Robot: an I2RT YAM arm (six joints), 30 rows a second.
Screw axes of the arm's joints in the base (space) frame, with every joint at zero. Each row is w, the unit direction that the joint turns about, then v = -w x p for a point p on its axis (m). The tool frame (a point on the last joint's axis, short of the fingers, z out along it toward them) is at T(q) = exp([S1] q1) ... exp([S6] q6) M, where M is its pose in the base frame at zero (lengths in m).
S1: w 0 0 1 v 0.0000 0.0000 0.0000
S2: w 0 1 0 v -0.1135 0.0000 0.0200
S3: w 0 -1 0 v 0.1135 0.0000 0.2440
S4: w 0 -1 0 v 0.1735 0.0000 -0.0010
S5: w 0 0 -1 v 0.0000 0.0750 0.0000
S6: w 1 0 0 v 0.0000 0.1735 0.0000
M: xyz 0.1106 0.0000 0.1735 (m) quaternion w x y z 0.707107 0 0.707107 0
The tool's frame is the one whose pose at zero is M.
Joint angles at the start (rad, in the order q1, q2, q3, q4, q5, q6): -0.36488 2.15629 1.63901 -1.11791 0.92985 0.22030
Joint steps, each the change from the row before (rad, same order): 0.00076 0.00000 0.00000 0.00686 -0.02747 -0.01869; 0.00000 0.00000 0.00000 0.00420 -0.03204 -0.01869; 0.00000 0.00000 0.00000 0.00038 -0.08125 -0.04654; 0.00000 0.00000 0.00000 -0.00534 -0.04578 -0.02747
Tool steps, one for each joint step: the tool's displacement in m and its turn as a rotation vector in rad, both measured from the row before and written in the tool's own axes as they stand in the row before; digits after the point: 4 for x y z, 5 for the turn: -0.0004 0.0013 -0.0003 -0.02782 0.00107 -0.01371; -0.0002 0.0012 0.0000 -0.03196 0.00352 -0.01543; 0.0005 0.0028 -0.0001 -0.08026 0.01266 -0.04623; 0.0008 0.0015 0.0000 -0.04497 0.00942 -0.03117
